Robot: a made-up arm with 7 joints.
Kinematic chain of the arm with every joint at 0, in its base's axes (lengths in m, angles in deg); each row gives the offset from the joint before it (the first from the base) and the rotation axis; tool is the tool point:
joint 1: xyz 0 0 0.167 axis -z
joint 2: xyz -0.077 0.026 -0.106 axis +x
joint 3: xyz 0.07 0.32 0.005 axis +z
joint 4: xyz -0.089 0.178 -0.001 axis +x
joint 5: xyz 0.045 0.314 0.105 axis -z
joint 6: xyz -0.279 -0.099 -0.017 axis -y
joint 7: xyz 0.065 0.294 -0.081 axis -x
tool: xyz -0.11 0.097 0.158
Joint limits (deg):
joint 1: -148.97..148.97
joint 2: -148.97..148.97
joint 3: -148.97..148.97
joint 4: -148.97..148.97
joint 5: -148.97..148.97
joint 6: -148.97..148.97
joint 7: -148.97..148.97
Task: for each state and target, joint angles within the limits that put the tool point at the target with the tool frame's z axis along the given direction. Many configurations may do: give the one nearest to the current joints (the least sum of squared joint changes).
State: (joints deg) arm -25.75 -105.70 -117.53 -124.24 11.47 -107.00 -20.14
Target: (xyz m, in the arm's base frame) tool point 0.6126 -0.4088 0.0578 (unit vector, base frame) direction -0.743 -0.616 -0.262
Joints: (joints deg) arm -37.25 -122.93 -148.97 -107.38 -1.37 -135.03 5.18
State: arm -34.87 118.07 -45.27 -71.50 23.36 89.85 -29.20
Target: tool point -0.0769 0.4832 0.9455 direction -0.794 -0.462 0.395
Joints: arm -17.95 98.16 -45.89 -69.84 25.25 111.28 -38.39
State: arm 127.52 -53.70 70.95 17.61 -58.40 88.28 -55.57
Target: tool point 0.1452 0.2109 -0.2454 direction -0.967 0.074 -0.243
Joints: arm 134.48 -98.81 41.10 45.83 -92.33 121.29 -42.72
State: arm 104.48 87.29 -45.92 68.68 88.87 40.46 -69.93
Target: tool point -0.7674 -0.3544 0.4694 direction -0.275 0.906 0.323
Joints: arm 79.48 111.18 -44.00 58.41 67.47 21.93 -68.57
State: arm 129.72 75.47 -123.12 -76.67 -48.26 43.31 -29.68
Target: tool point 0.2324 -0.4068 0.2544 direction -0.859 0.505 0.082
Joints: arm 93.54 45.99 -138.88 -83.30 -59.50 47.68 -72.34
